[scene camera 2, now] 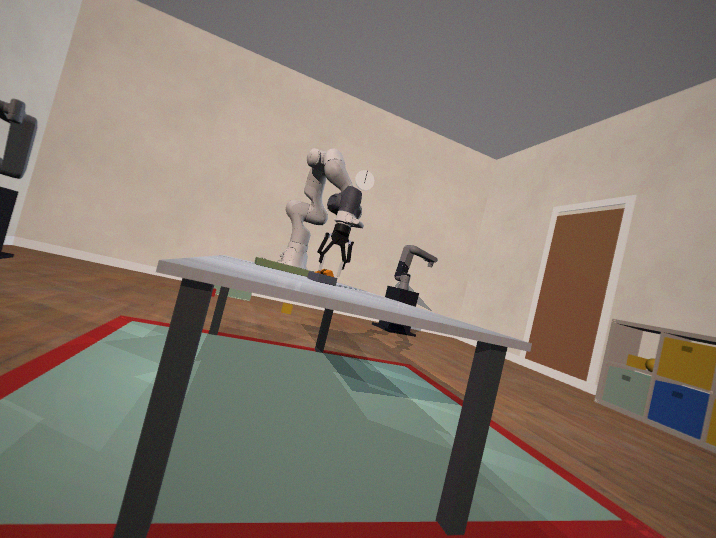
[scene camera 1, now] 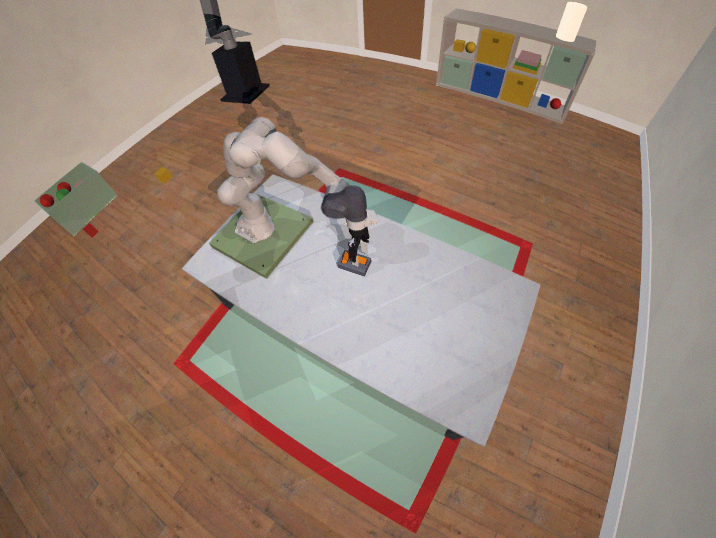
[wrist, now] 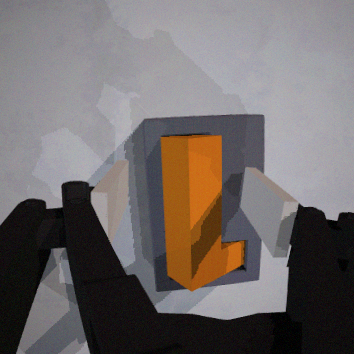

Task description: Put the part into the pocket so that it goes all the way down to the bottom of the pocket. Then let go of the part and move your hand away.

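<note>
The orange L-shaped part lies in the pocket of the dark grey block. In the wrist view its long bar looks rolled to one side, with a side face and an upper face both showing above the block. Its short leg dips into the pocket at the lower right. The pocket's bottom is hidden. My gripper is open around the part, one pale fingertip on each side of the long bar with a gap to it.
The block stands on the pale table. The arm's green base plate is beside it, towards the arm. A cube shelf stands far off by the wall, and another robot on a black stand is behind.
</note>
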